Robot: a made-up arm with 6 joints. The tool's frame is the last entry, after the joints. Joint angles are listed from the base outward. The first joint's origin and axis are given. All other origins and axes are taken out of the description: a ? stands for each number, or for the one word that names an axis. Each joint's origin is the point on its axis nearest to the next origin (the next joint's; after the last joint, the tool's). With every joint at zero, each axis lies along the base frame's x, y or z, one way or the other. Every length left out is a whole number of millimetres.
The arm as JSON. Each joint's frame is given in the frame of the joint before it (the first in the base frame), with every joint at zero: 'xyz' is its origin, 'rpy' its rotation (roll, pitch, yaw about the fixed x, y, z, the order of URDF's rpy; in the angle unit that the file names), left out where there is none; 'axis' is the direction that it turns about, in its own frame. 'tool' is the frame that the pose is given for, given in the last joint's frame.
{
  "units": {
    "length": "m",
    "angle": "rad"
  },
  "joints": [
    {
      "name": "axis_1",
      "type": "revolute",
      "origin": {
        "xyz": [
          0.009,
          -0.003,
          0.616
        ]
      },
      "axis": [
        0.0,
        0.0,
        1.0
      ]
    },
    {
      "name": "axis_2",
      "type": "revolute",
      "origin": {
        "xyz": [
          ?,
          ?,
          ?
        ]
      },
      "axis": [
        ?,
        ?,
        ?
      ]
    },
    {
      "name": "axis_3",
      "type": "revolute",
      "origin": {
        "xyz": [
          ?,
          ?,
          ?
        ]
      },
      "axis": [
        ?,
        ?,
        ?
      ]
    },
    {
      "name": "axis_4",
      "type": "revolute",
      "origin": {
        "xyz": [
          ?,
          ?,
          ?
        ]
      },
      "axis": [
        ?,
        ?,
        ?
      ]
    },
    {
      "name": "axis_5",
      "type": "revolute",
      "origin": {
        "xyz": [
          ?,
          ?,
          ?
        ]
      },
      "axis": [
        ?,
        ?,
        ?
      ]
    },
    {
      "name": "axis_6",
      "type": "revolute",
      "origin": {
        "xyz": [
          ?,
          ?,
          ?
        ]
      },
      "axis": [
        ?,
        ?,
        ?
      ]
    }
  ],
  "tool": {
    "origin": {
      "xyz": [
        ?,
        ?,
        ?
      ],
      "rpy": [
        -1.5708,
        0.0,
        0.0
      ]
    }
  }
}
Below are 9 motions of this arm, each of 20 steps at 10 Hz.
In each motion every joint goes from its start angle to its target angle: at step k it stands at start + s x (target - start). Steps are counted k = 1, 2, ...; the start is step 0. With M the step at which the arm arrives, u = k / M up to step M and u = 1 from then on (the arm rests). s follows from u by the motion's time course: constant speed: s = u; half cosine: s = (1 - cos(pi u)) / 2; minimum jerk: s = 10 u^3 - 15 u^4 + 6 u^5.
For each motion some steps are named. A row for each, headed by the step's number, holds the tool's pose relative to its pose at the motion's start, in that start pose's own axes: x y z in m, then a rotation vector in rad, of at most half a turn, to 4 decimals.
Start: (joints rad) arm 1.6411 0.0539 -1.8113 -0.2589 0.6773 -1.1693
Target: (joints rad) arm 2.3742 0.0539 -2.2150 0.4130 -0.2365 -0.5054
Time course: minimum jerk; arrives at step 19
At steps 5, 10, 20:
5: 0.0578 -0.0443 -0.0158 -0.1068 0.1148 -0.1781
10: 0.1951 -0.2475 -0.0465 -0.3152 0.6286 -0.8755
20: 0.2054 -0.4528 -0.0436 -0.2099 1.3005 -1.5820

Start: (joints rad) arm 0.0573 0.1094 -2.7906 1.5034 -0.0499 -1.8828
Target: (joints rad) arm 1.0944 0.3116 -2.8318 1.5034 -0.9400 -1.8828
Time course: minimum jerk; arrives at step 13
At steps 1, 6, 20:
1: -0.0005 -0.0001 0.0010 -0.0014 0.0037 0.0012
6: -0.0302 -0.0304 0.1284 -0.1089 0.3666 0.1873
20: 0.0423 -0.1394 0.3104 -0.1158 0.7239 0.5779

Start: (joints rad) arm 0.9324 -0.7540 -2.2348 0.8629 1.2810 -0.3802
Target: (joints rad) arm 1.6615 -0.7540 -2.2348 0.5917 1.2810 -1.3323
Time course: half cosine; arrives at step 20
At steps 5, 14, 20:
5: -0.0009 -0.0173 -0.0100 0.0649 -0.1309 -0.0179
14: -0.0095 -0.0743 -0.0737 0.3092 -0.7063 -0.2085
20: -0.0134 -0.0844 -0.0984 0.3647 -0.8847 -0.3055

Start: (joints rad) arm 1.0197 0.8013 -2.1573 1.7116 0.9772 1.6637
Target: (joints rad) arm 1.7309 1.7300 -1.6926 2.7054 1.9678 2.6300
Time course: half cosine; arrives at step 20
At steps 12, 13, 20:
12: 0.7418 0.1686 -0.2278 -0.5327 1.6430 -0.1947
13: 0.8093 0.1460 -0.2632 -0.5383 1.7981 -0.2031
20: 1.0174 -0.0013 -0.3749 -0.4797 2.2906 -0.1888

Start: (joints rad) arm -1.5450 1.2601 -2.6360 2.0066 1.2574 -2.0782
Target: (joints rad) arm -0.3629 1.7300 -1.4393 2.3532 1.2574 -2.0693
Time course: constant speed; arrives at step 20
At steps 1, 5, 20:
1: -0.0648 0.0267 0.0416 0.0274 0.0966 0.0162
5: -0.2937 0.0903 0.2626 0.1341 0.4613 0.1341
20: -0.5128 -0.4318 1.0547 0.3880 1.1993 1.2548

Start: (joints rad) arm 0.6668 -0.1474 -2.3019 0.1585 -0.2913 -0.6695
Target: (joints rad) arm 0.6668 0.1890 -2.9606 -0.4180 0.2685 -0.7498
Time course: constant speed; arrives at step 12
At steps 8, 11, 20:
8: 0.0385 0.0257 0.0184 0.1232 -0.4346 0.0962
11: 0.0451 0.0245 0.0196 0.1228 -0.5977 0.1645
20: 0.0465 0.0229 0.0190 0.1171 -0.6505 0.1913

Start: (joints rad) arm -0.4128 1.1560 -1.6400 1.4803 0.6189 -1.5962
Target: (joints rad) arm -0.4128 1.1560 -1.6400 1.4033 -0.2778 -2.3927
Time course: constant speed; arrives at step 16
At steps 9, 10, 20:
9: -0.0021 -0.0584 -0.0500 -0.4896 -0.4793 0.1411
10: -0.0018 -0.0664 -0.0536 -0.5415 -0.5306 0.1694
20: 0.0025 -0.1185 -0.0651 -0.8365 -0.8195 0.3925

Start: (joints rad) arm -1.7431 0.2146 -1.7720 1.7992 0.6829 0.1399
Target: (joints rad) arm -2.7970 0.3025 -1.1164 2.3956 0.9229 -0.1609
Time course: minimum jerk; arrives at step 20
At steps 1, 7, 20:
1: 0.0009 -0.0005 -0.0002 0.0002 0.0006 -0.0011
7: 0.1679 -0.1254 -0.0439 0.0600 0.1149 -0.2260
20: 0.3621 -0.7177 -0.2509 0.5746 0.4196 -1.0113

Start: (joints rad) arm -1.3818 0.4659 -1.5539 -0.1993 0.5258 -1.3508
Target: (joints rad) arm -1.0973 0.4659 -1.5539 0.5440 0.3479 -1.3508
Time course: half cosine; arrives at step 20
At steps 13, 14, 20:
13: 0.1513 -0.0289 0.0197 -0.0320 0.3148 -0.3783
14: 0.1643 -0.0320 0.0231 -0.0300 0.3459 -0.4096
20: 0.2034 -0.0419 0.0355 -0.0186 0.4439 -0.5016

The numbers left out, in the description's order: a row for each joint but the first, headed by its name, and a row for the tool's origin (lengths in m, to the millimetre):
axis_2: xyz 0.026 0.031 0.0, axis 0.0 1.0 0.0
axis_3: xyz 0.034 0.0 0.323, axis 0.0 1.0 0.0
axis_4: xyz 0.127 0.0 -0.487, axis 0.0 0.0 -1.0
axis_5: xyz 0.004 -0.015 0.0, axis 0.0 1.0 0.0
axis_6: xyz 0.097 0.0 -0.112, axis 0.0 0.0 -1.0
tool: xyz -0.011 0.013 0.0

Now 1 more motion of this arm.
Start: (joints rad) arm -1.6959 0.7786 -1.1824 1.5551 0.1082 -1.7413
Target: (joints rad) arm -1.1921 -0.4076 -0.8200 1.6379 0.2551 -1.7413
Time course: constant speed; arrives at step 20
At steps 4, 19, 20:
4: 0.0813 -0.0849 0.0636 0.0478 -0.0924 -0.1653
19: 0.1549 -0.4541 0.3061 0.3734 -0.4016 -0.7757
20: 0.1482 -0.4782 0.3176 0.4025 -0.4191 -0.8153

